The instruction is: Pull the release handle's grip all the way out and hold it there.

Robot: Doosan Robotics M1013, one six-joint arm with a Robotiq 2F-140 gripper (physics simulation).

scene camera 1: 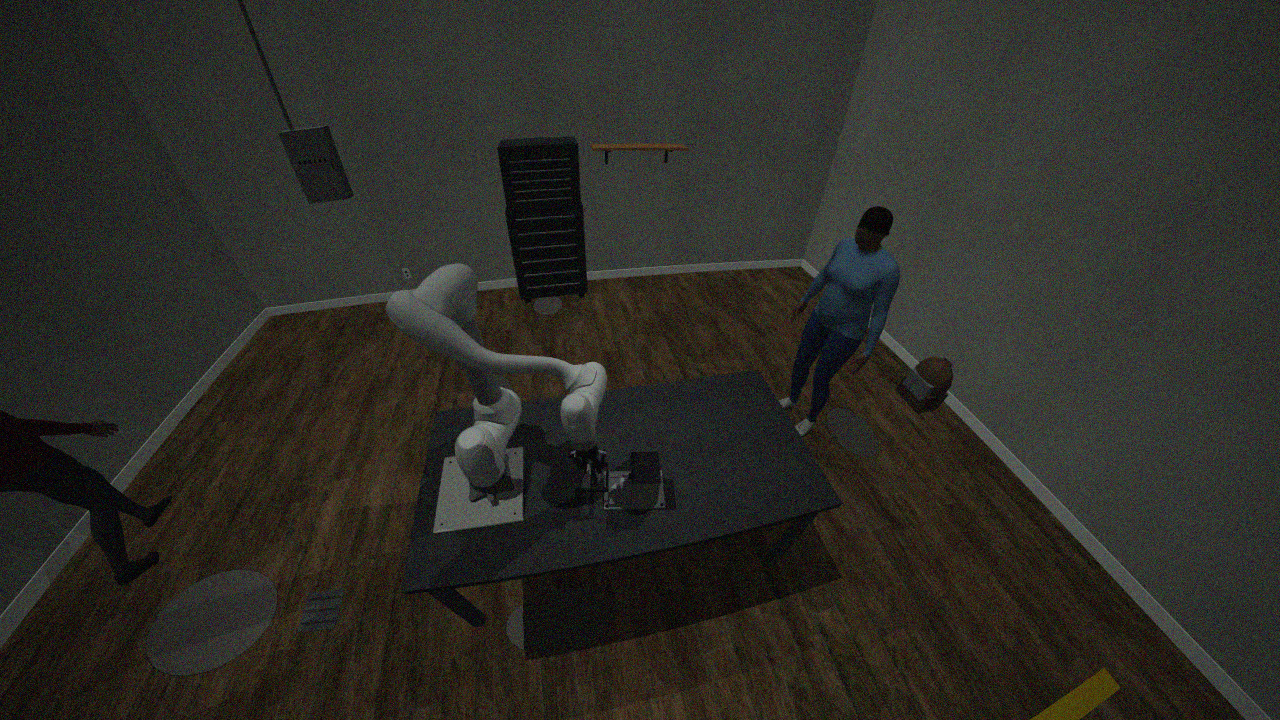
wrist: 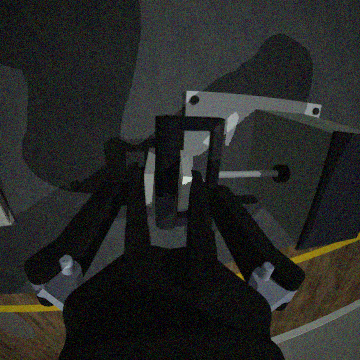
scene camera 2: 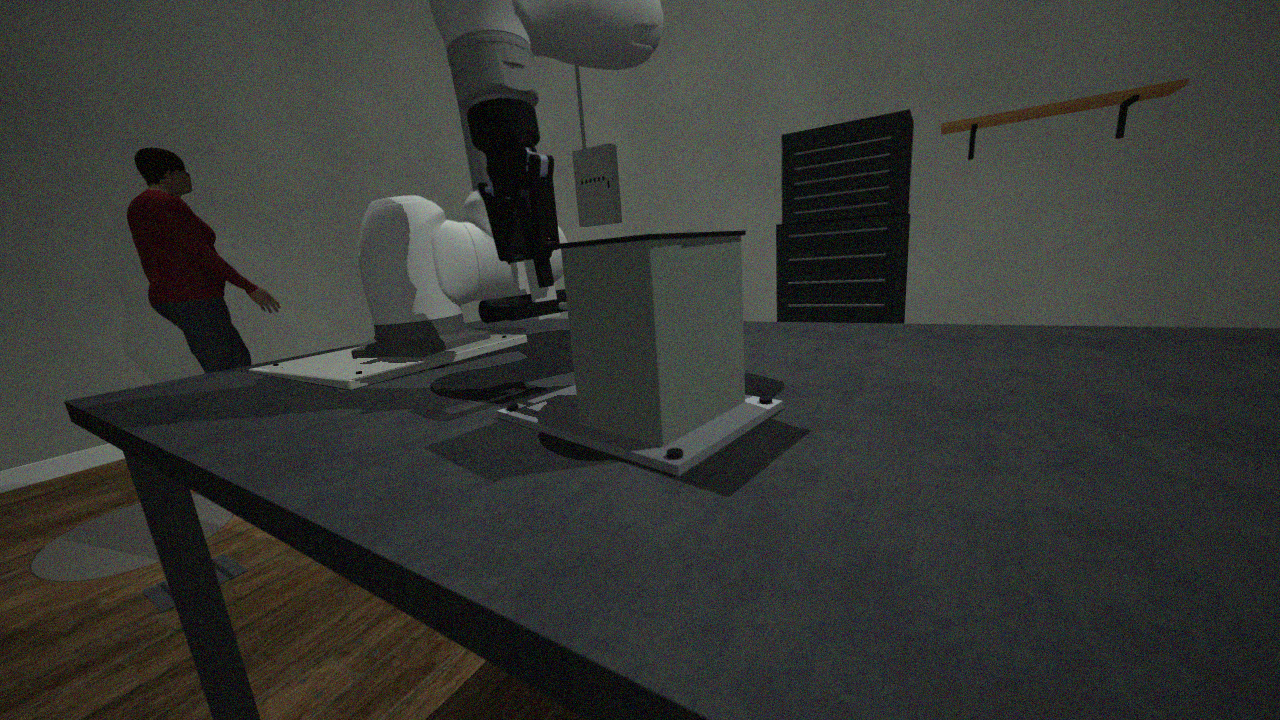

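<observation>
The release handle's grip (wrist: pixel 169 137) (scene camera 2: pixel 503 309) is a dark bar, the near side of a rectangular dark frame. A light rod (wrist: pixel 242 174) runs from the frame to a dark round collar on the side of a grey-green box (wrist: pixel 295 150) (scene camera 2: pixel 657 340) (scene camera 1: pixel 644 465). A length of rod shows between frame and box in the wrist view. The box stands on a pale plate (wrist: pixel 240 104) (scene camera 2: pixel 716 438) bolted to the table. My gripper (wrist: pixel 166 161) (scene camera 2: pixel 529 268) points down beside the box and is shut on the grip, one finger on each side of the bar. The fingers partly hide the grip's lower end.
The dark table (scene camera 1: pixel 716 429) (scene camera 2: pixel 895 501) carries the arm's pale mounting plate (scene camera 1: pixel 452 510) (scene camera 2: pixel 313 367). A person in red (scene camera 1: pixel 35 456) (scene camera 2: pixel 179 250) is left of the table. A person in blue (scene camera 1: pixel 850 286) stands at its right end. A tall drawer cabinet (scene camera 1: pixel 546 214) (scene camera 2: pixel 841 214) stands behind.
</observation>
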